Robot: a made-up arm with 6 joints.
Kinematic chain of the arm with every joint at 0, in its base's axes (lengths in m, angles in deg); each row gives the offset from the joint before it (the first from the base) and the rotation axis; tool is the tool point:
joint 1: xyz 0 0 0.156 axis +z
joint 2: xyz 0 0 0 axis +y
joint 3: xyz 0 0 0.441 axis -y
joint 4: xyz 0 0 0 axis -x
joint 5: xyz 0.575 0 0 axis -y
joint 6: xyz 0 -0.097 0 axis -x
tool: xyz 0 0 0
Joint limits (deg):
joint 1: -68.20..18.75
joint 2: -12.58..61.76
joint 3: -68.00..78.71
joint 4: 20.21..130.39
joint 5: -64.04..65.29
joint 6: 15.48..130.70
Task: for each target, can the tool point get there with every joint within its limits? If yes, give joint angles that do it. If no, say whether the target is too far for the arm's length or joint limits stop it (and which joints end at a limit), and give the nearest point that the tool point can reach.
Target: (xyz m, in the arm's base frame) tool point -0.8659 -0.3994 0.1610
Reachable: no: joint limits stop it (at a limit: joint 1, joint 2, joint 3, joint 4) | nearest point 0.0113 -0.2732 0.1320 | short by 0.887 m
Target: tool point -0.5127 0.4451 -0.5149
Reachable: no: joint limits stop it (at a limit: joint 1, joint 2, joint 3, joint 4) | nearest point 0.0532 0.0844 -0.1246 | short by 0.776 m
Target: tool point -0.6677 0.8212 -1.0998
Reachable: no: too far | nearest point 0.0957 0.0988 -0.1504 | short by 1.416 m
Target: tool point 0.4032 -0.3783 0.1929
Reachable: yes | joints -43.99 15.48 -35.80 94.66 -13.72 33.53
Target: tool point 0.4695 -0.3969 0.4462
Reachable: yes | joints -36.80 6.62 -16.98 67.83 -37.52 34.70
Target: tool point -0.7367 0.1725 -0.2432
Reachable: no: joint limits stop it (at a limit: joint 1, joint 2, joint 3, joint 4) | nearest point -0.0672 -0.0770 -0.0988 | short by 0.729 m
